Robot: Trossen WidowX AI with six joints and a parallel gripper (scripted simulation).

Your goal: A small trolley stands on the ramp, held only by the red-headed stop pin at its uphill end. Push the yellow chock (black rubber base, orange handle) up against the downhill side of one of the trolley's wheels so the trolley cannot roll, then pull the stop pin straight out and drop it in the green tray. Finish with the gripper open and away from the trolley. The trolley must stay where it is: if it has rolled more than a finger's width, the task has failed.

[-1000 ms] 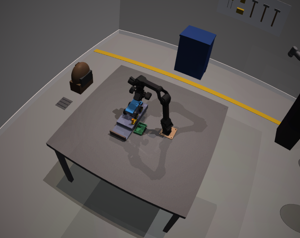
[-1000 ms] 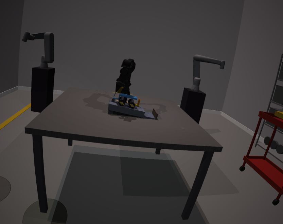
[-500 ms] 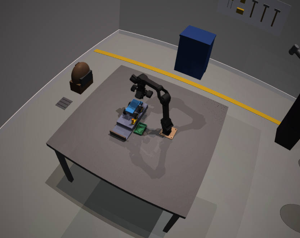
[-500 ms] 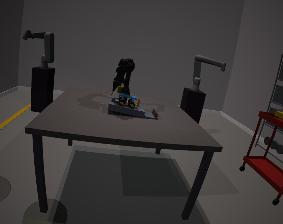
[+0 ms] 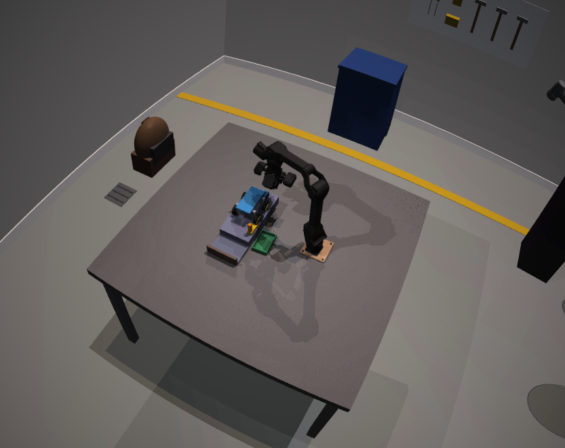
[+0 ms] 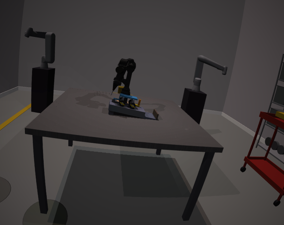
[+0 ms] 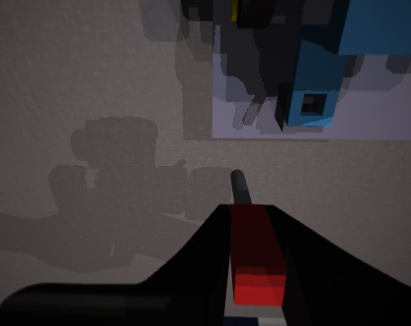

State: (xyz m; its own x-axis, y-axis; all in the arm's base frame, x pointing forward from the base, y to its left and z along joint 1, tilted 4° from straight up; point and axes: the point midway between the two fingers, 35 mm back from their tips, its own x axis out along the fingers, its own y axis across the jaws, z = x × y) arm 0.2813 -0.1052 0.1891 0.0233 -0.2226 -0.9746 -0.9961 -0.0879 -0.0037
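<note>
Right now the green tray is 8 cm behind my gripper tip, 20 cm to the left of it and 18 cm below it. Round my gripper tip: grey ramp: 5 cm ahead, 13 cm to the left, 13 cm below; then red-headed stop pin: right at my gripper tip; then blue trolley: 5 cm ahead, 13 cm to the left, 6 cm below.
</note>
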